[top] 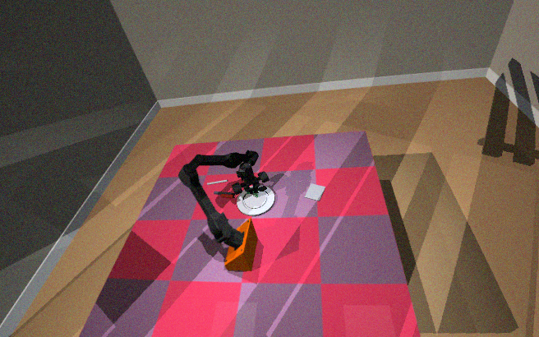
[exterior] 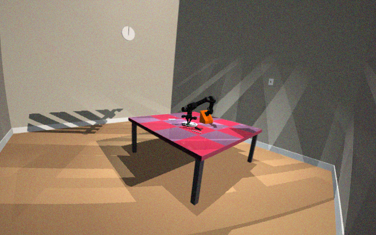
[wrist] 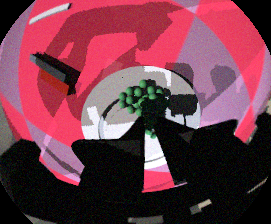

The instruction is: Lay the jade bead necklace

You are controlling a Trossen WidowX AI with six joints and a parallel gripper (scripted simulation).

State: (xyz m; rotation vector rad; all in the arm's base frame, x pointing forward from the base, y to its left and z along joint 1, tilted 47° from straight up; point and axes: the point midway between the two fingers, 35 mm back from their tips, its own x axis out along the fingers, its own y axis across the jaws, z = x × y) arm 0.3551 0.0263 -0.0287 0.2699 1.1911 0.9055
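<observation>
Now: gripper tip 4 cm past the round white bead board, 1 cm to the left of it and 1 cm above it. Round my gripper tip: red-handled tool: 16 cm to the left, 1 cm below, 1 cm ahead; flat grey pad: 32 cm to the right, 1 cm below; thin white rod: 23 cm to the left, 11 cm ahead, 1 cm below.
</observation>
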